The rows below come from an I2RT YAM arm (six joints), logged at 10 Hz.
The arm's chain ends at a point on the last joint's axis. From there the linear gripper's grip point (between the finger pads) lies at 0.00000 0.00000 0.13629 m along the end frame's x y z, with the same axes.
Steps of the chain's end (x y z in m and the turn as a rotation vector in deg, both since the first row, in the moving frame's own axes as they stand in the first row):
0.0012 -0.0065 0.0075 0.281 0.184 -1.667
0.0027 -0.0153 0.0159 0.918 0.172 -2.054
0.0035 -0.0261 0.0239 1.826 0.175 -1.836
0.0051 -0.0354 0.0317 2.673 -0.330 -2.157
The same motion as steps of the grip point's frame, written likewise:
0.0016 -0.0072 0.0075 0.281 0.184 -1.667
0.0031 -0.0175 0.0159 0.918 0.172 -2.054
0.0038 -0.0304 0.0238 1.826 0.175 -1.836
0.0042 -0.0417 0.0315 2.673 -0.330 -2.157

